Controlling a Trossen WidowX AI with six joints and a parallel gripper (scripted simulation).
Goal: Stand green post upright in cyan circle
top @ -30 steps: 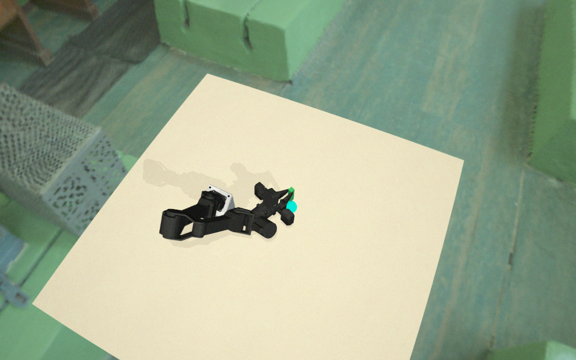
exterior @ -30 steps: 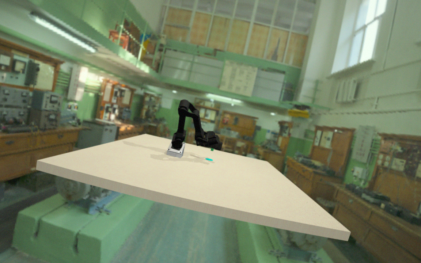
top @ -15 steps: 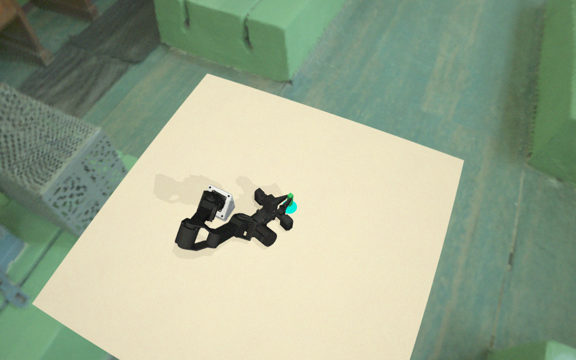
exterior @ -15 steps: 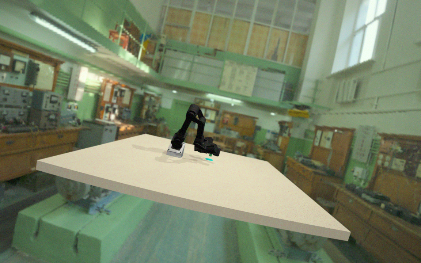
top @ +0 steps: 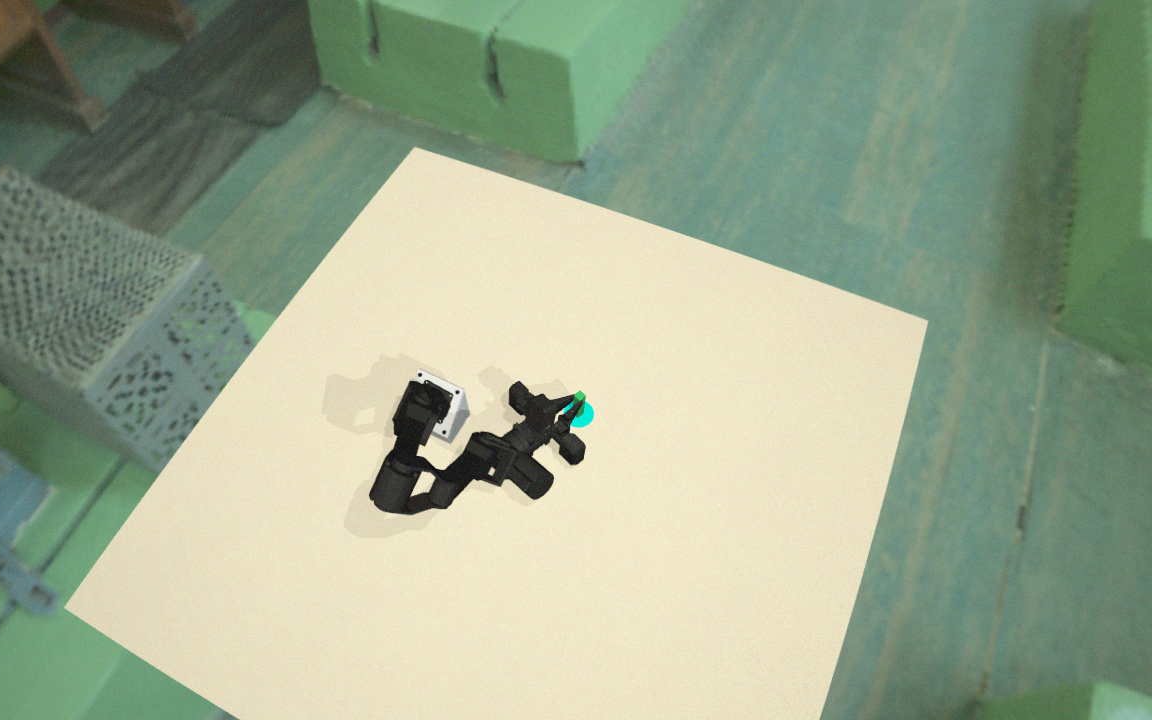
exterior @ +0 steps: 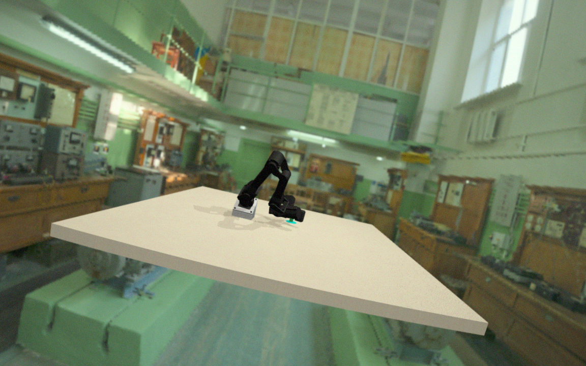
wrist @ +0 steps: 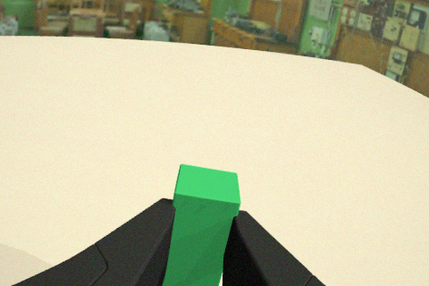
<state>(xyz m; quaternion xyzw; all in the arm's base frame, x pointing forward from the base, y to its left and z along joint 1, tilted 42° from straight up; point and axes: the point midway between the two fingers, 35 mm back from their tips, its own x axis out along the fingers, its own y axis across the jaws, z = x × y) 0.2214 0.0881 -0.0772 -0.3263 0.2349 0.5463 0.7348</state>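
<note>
Right now the green post is 2 cm below my gripper tip. Round my gripper tip: cyan circle 6 cm below.
</note>
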